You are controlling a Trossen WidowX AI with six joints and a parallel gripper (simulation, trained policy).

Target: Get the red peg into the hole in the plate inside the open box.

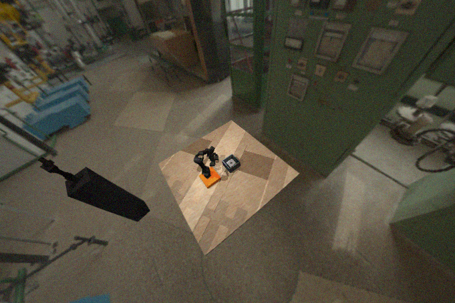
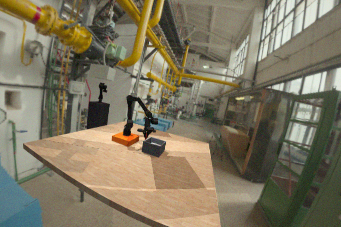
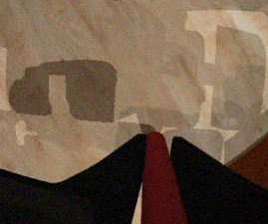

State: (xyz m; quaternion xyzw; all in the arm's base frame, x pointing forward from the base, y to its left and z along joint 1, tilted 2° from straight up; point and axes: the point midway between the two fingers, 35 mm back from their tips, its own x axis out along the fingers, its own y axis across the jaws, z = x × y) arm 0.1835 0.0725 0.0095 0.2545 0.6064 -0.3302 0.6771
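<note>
Right now my gripper tip is 12 cm short of the pale plate, 17 cm to the left of it and 1 cm below it. The rest, counted from my gripper tip: dark box 12 cm ahead, 17 cm to the right, 1 cm below; red peg 1 cm behind, 1 cm to the left, 2 cm above.
</note>
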